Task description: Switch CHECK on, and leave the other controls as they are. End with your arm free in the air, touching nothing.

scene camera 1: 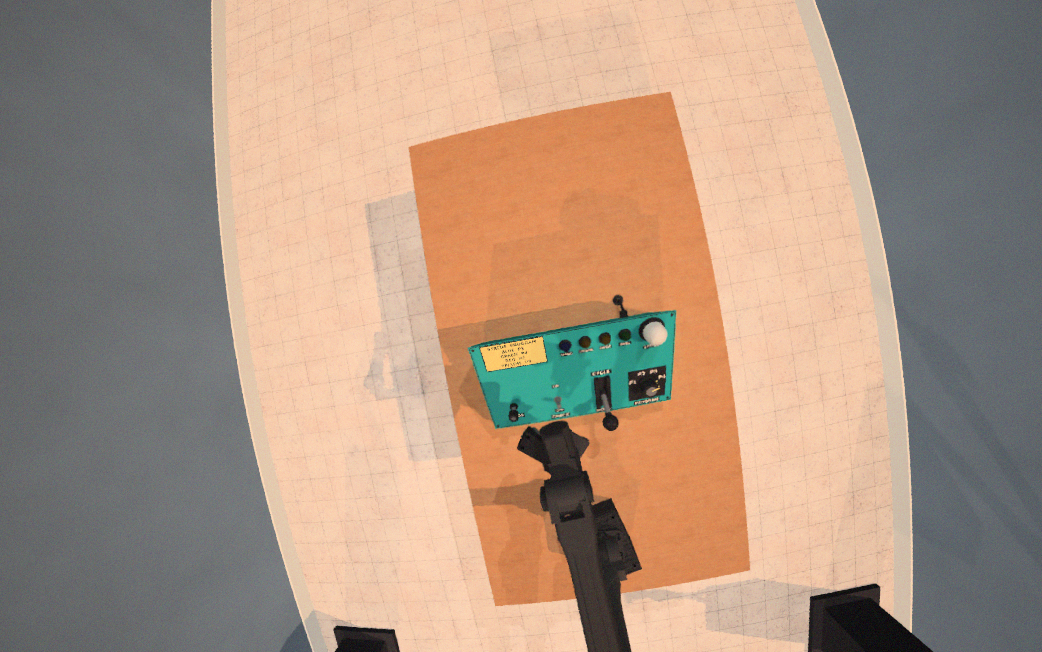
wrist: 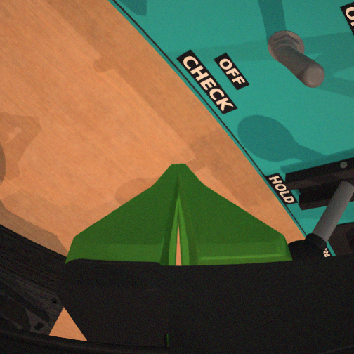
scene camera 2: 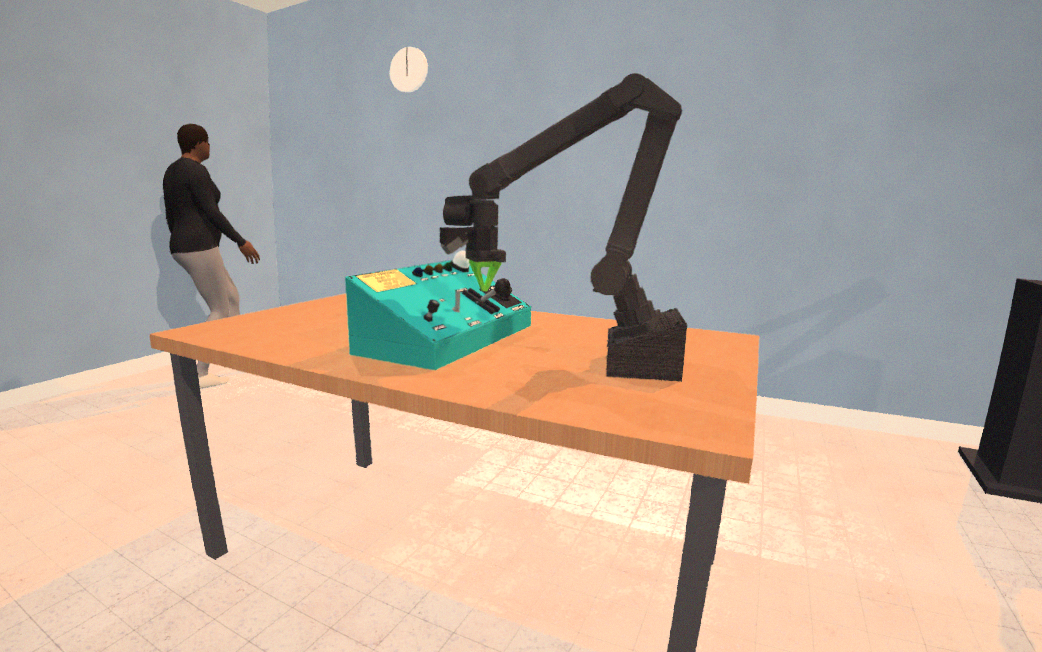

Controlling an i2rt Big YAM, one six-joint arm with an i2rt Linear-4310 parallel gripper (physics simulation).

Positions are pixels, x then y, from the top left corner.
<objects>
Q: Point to a check switch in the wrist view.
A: At 309, 72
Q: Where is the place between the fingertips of my gripper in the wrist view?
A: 177, 175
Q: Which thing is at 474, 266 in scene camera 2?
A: My gripper.
</objects>
